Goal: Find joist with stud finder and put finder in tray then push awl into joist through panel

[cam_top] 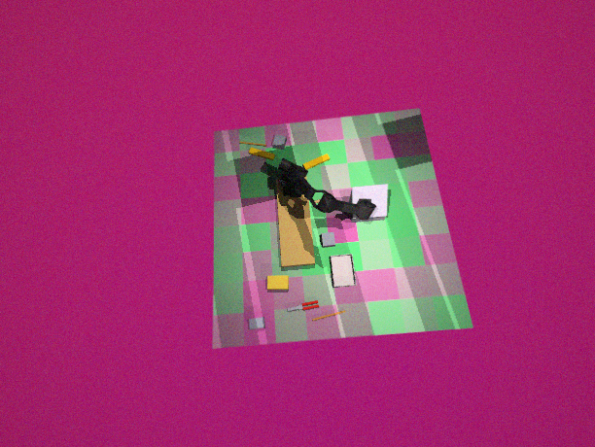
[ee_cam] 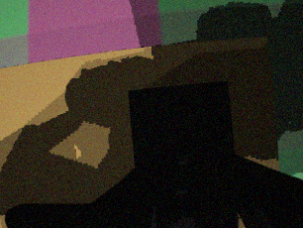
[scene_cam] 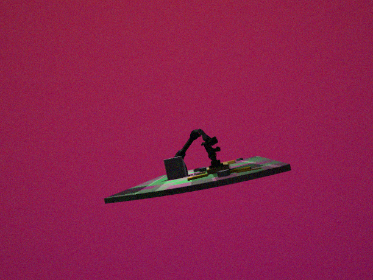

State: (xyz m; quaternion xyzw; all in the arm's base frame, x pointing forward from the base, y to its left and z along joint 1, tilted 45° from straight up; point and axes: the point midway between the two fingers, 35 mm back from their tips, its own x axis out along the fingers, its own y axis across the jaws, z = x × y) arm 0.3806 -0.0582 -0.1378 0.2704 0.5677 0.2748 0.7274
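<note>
Now: gripper tip 28 cm past the white tray, 46 cm to the right of it and 5 cm above it. From my gripper tip the other things lie so: yellow block (7 cm ahead, 53 cm to the left, 5 cm below); then stud finder (3 cm behind, 2 cm above); then awl (20 cm behind, 5 cm to the left, 6 cm below).
</note>
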